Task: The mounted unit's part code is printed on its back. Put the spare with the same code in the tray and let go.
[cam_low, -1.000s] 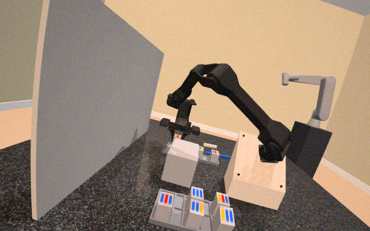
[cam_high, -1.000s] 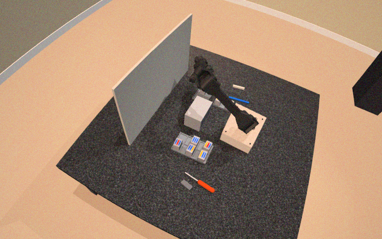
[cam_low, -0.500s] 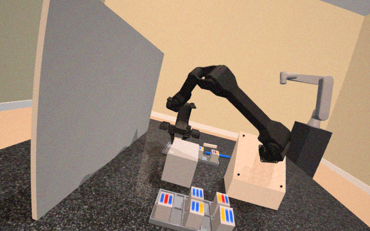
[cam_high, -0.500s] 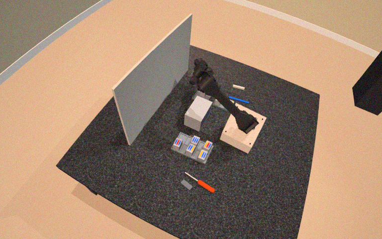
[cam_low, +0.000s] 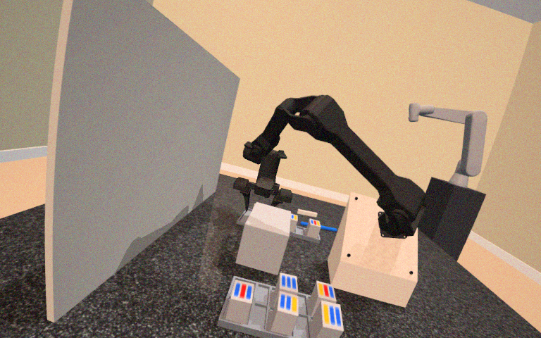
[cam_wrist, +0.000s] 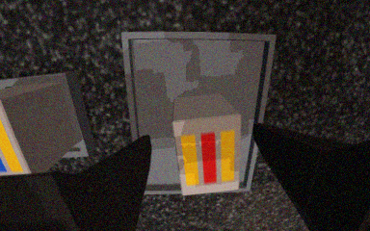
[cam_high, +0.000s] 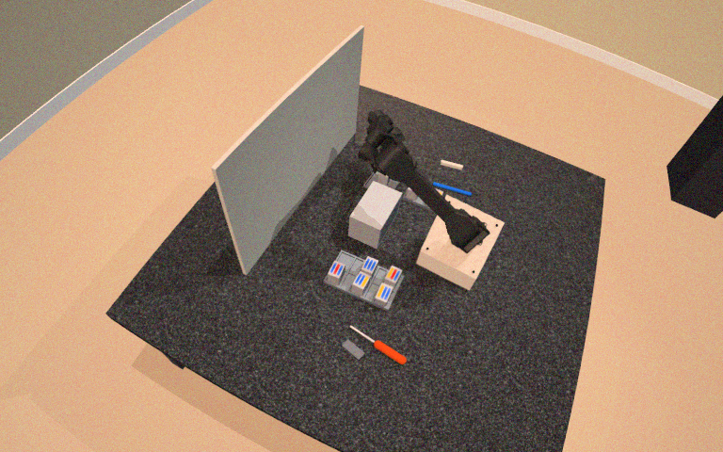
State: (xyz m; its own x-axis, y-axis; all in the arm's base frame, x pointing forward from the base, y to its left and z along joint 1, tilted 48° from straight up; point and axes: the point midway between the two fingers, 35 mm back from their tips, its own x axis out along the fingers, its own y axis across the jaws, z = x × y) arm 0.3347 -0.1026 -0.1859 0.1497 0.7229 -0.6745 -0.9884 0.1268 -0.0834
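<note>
My gripper tip is 2 cm above the grey tray. The rest, counted from my gripper tip: blue pen: 23 cm behind, 6 cm to the right, 2 cm below; then tall grey panel: 22 cm ahead, 20 cm above, 16 cm to the left.
</note>
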